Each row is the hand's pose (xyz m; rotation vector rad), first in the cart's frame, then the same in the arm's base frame.
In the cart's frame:
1: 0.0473 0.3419 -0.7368 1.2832 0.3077 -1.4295
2: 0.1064 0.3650 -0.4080 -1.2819 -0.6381 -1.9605
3: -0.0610 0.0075 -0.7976 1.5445 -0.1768 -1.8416
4: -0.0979 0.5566 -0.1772 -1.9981 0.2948 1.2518
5: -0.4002 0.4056 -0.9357 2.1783 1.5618 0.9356
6: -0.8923 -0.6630 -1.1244 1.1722 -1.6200 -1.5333
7: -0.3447 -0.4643 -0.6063 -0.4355 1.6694 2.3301
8: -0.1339 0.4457 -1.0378 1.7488 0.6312 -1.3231
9: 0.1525 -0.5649 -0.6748 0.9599 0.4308 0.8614
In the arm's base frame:
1: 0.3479 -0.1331 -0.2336 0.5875 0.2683 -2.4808
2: 0.6278 -0.1835 -0.0568 -2.4507 0.0474 -1.6051
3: 0.0900 -0.3184 -0.0712 0.5100 -0.5086 -2.7316
4: 0.7896 0.0706 0.1455 -1.2216 1.3962 1.5272
5: 0.0165 0.2153 -0.1209 2.7905 0.9202 -0.3465
6: -0.8745 -0.2860 0.4911 -0.1896 -1.5530 -1.8402
7: -0.1351 -0.5243 0.4254 1.0443 1.9201 1.8955
8: 0.0903 0.0894 -0.3692 1.2435 0.3008 -2.5308
9: 0.0074 -0.9068 0.1164 1.1525 0.8024 -0.2228

